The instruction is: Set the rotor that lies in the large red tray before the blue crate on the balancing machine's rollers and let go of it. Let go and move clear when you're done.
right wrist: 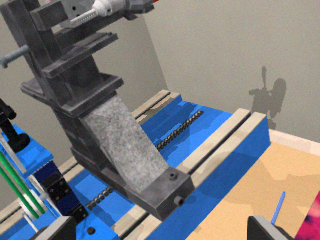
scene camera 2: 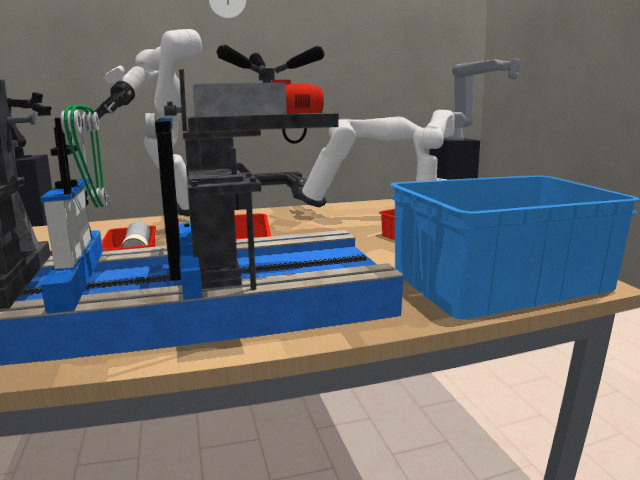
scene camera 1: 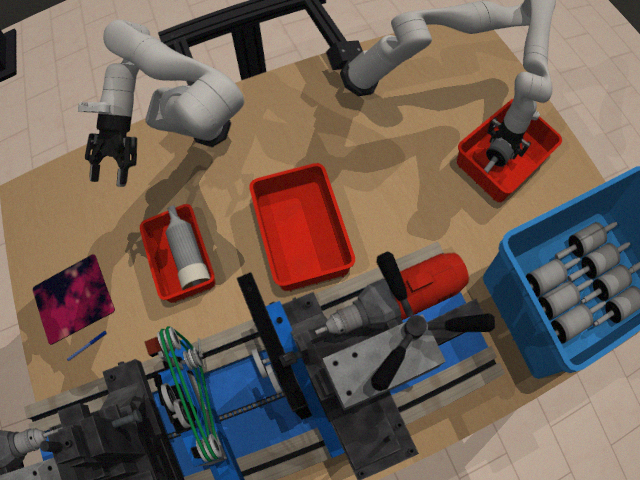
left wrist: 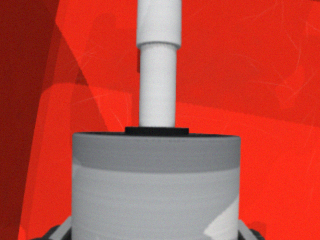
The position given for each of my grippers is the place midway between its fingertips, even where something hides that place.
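There's a blue crate (scene camera 2: 487,264), which I can also see here (scene camera 1: 534,243), though the crate is out of frame in the right wrist view, and it's out of frame in the left wrist view too. My right gripper is visible (scene camera 1: 107,184) (scene camera 2: 100,116). I can see a small red tray (scene camera 1: 163,268) as well, plus a patterned mat (scene camera 1: 76,297).
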